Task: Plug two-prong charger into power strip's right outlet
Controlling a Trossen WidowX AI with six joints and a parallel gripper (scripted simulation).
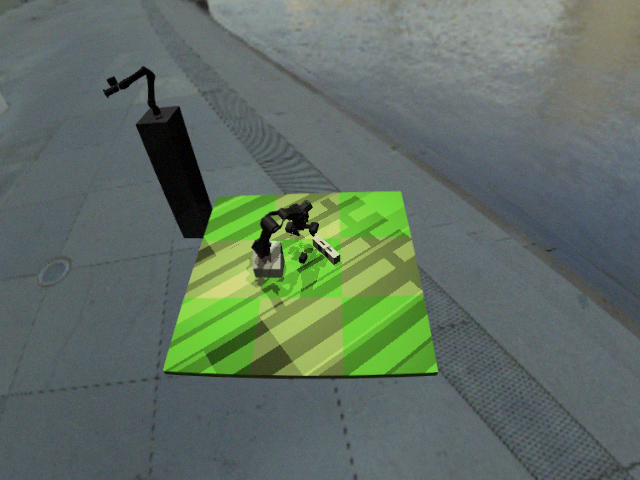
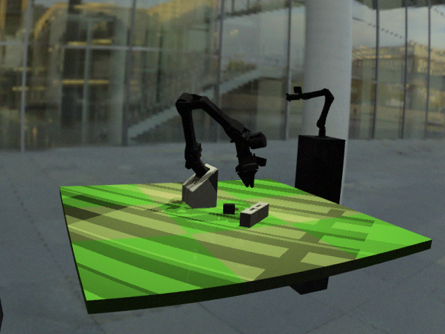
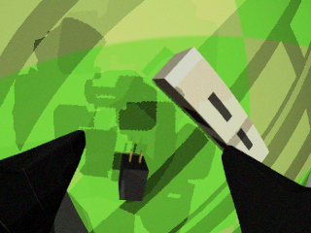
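Right now the two-prong charger is 20 mm behind my gripper tip, 70 mm to the right of it and 100 mm below it.
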